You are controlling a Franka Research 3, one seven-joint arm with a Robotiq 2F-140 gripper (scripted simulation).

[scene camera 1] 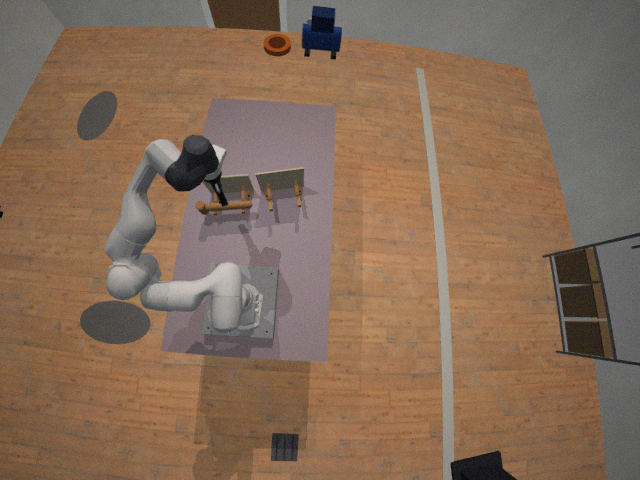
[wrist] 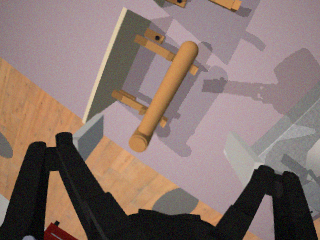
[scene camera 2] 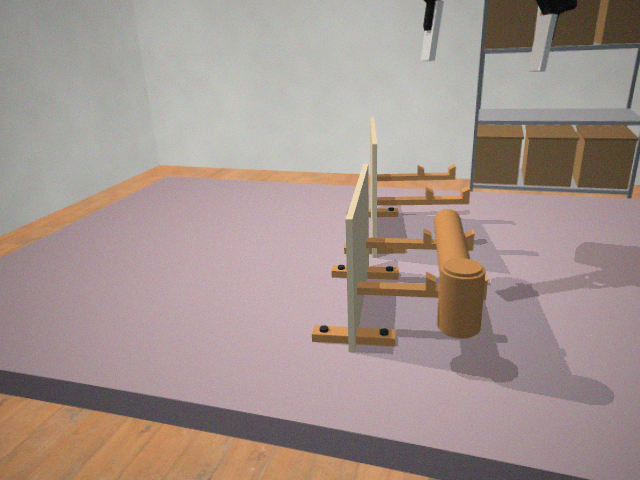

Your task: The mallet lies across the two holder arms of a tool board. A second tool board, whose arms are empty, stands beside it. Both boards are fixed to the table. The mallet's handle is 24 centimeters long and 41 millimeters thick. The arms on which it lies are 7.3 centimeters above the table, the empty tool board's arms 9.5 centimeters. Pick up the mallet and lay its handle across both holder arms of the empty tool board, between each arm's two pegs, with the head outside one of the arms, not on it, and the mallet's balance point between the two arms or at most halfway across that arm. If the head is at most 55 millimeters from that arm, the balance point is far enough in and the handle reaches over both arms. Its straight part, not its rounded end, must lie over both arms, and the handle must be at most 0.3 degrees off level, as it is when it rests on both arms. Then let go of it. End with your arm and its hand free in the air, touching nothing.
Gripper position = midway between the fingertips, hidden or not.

I see my gripper (scene camera 2: 482, 66), a mallet (scene camera 2: 461, 281), a tool board (scene camera 2: 358, 242) and a tool board (scene camera 2: 429, 199).
The mallet shows as well in the wrist view (wrist: 188, 51). My gripper shows as well in the wrist view (wrist: 165, 133).
